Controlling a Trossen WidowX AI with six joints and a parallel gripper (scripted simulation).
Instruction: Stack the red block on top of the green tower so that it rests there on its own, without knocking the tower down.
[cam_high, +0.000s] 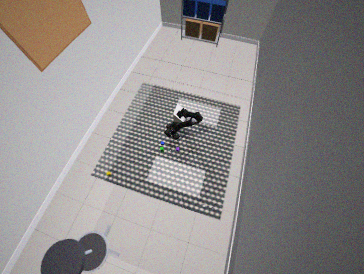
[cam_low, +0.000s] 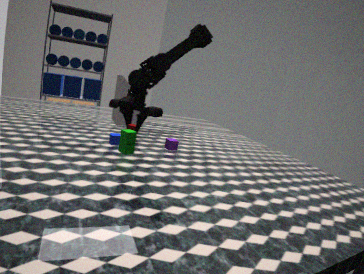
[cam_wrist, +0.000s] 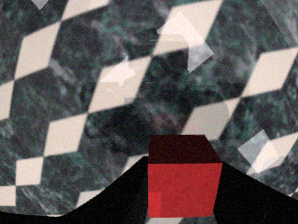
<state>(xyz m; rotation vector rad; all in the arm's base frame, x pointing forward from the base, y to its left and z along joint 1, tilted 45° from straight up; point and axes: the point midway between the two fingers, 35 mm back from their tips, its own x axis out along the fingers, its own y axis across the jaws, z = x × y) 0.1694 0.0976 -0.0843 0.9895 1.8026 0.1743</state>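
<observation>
The blue block lies 140 mm ahead of my gripper tip and 60 mm to the right of it. Round my gripper tip: yellow block: 650 mm ahead, 390 mm to the right; then purple block: 130 mm ahead, 110 mm to the left; then red block: 10 mm above.
</observation>
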